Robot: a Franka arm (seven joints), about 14 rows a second.
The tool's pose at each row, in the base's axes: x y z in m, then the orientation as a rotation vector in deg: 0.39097 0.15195 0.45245 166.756 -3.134 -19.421; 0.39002 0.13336 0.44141 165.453 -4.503 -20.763; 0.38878 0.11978 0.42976 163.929 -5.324 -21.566; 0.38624 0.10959 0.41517 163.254 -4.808 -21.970; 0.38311 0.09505 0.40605 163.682 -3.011 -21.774; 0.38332 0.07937 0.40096 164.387 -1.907 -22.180; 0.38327 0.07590 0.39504 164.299 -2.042 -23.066; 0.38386 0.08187 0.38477 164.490 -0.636 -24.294; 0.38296 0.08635 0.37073 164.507 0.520 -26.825; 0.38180 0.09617 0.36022 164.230 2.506 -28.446; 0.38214 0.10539 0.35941 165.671 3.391 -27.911
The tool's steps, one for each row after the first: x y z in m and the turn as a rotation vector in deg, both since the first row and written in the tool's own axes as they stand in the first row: 0.00267 0.01583 0.01451 -1.018 -1.086 0.961; 0.00489 0.02665 0.02865 -2.348 -1.795 1.634; 0.00630 0.03354 0.04519 -3.025 -2.081 1.334; 0.00618 0.04585 0.05755 -2.806 -1.786 0.081; 0.00847 0.06009 0.06554 -2.169 -1.931 -0.783; 0.00996 0.06222 0.07189 -2.143 -2.548 -0.758; 0.01246 0.05420 0.08031 -1.931 -3.264 -1.835; 0.01445 0.04686 0.09296 -1.679 -4.888 -2.837; 0.01507 0.03504 0.10123 -1.863 -5.862 -4.292; 0.01502 0.02586 0.10004 -0.576 -5.311 -4.980
